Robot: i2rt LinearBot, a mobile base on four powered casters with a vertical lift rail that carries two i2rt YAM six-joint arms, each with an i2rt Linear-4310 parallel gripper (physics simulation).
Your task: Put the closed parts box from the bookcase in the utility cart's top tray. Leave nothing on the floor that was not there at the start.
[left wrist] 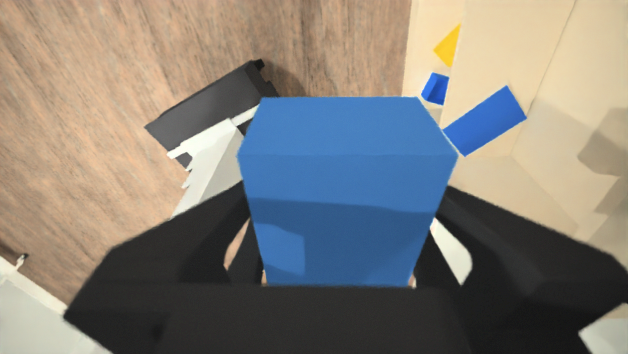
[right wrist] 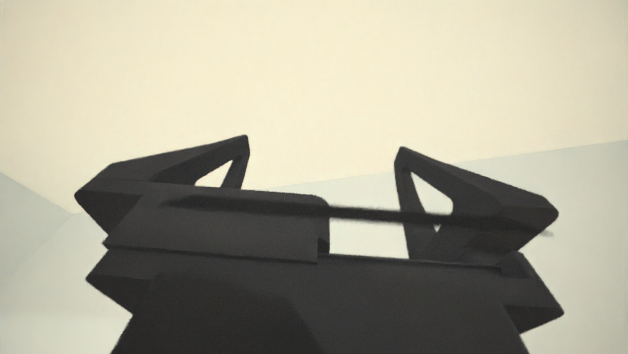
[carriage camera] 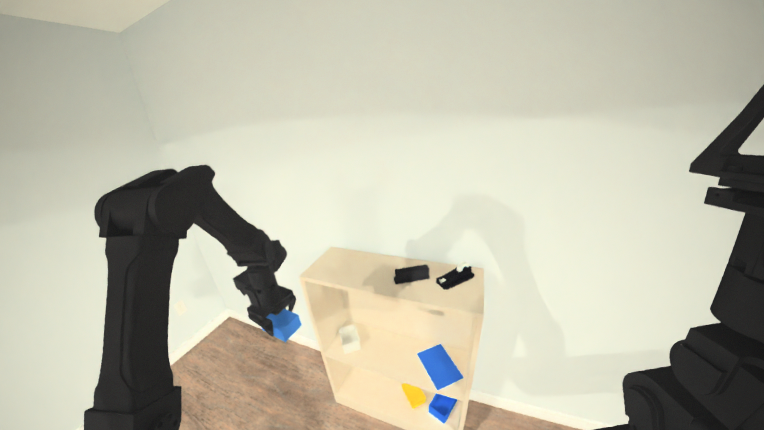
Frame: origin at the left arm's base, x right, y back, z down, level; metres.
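Seen in the pictures: left gripper, fingertip midpoint: (left wrist: 335, 173) (carriage camera: 280, 326); right gripper, fingertip midpoint: (right wrist: 322, 149).
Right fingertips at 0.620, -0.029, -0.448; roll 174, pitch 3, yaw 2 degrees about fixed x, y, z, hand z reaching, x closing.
Observation:
Offsets run from my right fingertips to a thing's top centre, as dx, dy, dz. "*": to the spot under its first point.
The closed parts box, a blue block {-0.614, -0.323, +0.496} (carriage camera: 286, 324) (left wrist: 345, 180), is held in the air left of the bookcase (carriage camera: 342, 261) (left wrist: 505, 30) in the carriage view. My left gripper (carriage camera: 280, 316) (left wrist: 335, 173) is shut on it, with one finger on each side. My right gripper (right wrist: 322, 149) is open and empty, raised toward the ceiling; part of it shows at the right edge of the carriage view. The utility cart cannot be made out for certain in these views.
On the bookcase top are a black block {-0.218, -0.683, +0.629} (carriage camera: 411, 274) and a black tape dispenser {-0.035, -0.661, +0.613} (carriage camera: 454, 277). Shelves hold a white container {* -0.578, -0.833, +1.215} (carriage camera: 349, 338), a blue panel {-0.089, -0.639, +1.219} (carriage camera: 440, 366) (left wrist: 485, 121), a yellow piece {-0.216, -0.722, +1.598} (carriage camera: 413, 395) and an open blue bin {-0.046, -0.644, +1.568} (carriage camera: 442, 408). A dark grey block (left wrist: 212, 107) stands over the floor.

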